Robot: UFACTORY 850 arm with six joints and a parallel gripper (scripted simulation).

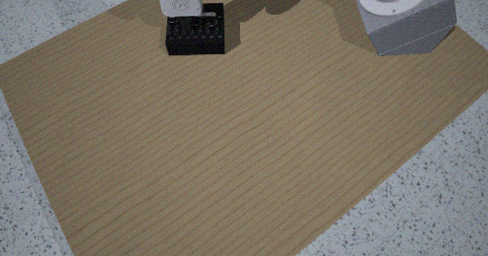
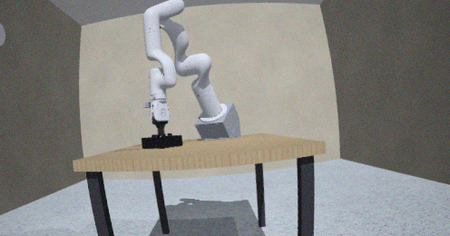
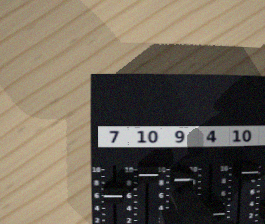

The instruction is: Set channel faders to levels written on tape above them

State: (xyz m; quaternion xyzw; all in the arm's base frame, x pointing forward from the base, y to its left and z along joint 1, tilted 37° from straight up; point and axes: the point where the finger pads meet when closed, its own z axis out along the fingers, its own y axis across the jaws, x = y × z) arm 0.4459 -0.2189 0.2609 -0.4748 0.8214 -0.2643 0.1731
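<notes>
Now: the fader 4 2 cm behind my hand, 1 cm to the left of it and 2 cm below it. The rest, counted from my hand: fader 1: 3 cm ahead, 4 cm to the right, 2 cm below; then fader 3: 1 cm behind, 2 cm to the right, 2 cm below; then fader 2: 4 cm to the right, 2 cm below.
</notes>
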